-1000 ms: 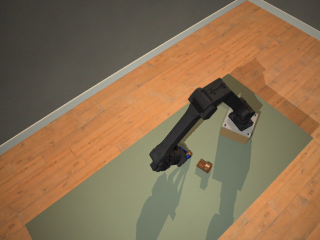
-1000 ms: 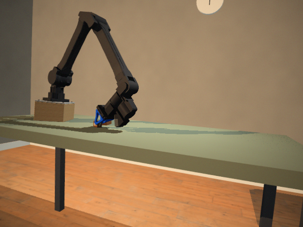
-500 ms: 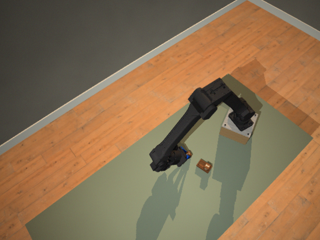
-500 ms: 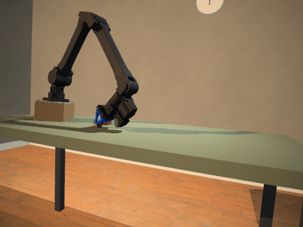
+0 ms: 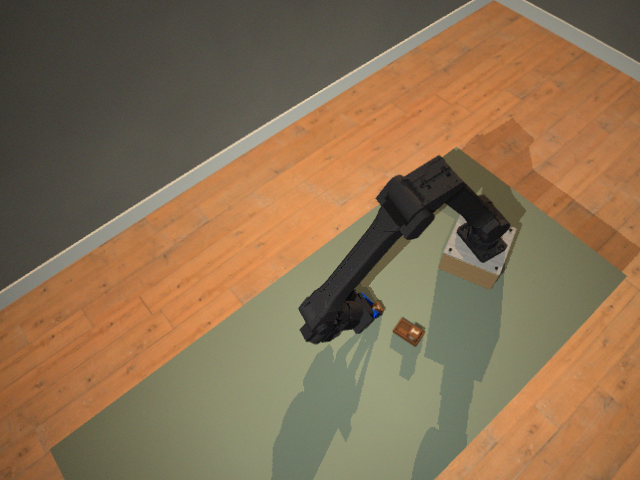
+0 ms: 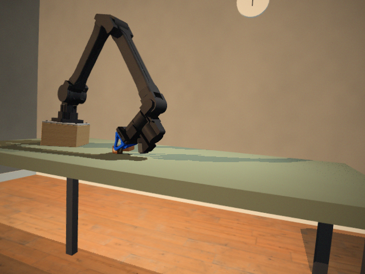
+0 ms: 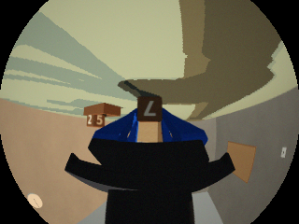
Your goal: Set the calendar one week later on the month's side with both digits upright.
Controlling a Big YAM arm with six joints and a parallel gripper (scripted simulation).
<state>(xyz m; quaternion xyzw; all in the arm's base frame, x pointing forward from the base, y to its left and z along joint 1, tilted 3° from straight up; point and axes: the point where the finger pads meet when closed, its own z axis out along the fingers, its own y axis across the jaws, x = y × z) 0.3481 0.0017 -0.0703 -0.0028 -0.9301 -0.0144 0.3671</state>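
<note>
Right now my hand is 1 cm past the brown digit cube and 1 cm above it. Also, from my hand: brown tray 5 cm behind, 10 cm to the left, 1 cm below.
</note>
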